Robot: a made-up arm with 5 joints.
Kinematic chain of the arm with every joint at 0, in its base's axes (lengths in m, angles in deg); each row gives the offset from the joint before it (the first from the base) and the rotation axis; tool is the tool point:
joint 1: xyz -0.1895 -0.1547 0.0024 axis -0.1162 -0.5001 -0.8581
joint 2: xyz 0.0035 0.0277 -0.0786 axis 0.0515 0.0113 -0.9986
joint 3: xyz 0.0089 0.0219 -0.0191 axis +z
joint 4: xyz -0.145 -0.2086 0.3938 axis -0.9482 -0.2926 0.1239
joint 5: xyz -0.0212 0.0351 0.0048 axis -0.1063 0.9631 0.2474
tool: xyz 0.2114 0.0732 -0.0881
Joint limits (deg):
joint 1: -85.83..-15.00
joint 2: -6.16..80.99
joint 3: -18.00..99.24
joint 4: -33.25..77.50
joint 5: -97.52..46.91
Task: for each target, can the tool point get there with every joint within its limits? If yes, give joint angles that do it. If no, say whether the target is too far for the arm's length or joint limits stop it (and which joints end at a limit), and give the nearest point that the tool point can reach.
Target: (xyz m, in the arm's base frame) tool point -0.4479 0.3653 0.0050
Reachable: no: joint limits stop it (at a limit: joint 1, joint 2, joint 3, joint 4) | nearest point -0.1869 0.2339 0.0416 | short by 0.295 m
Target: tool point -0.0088 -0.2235 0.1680
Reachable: yes | joints -64.65 69.37 16.45 35.38 -9.39
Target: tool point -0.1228 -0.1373 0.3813
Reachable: yes | joints -37.34 51.66 26.21 62.73 -72.21
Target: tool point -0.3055 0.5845 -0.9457
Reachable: no: too far | nearest point -0.0531 0.1761 -0.0654 | short by 1.003 m
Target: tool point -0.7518 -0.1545 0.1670
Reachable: no: joint limits stop it (at a limit: joint 1, joint 2, joint 3, joint 4, joint 5) | nearest point -0.4957 -0.1563 0.1765 | short by 0.256 m
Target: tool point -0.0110 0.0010 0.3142
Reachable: yes | joints -42.40 3.76 85.97 19.35 -39.24
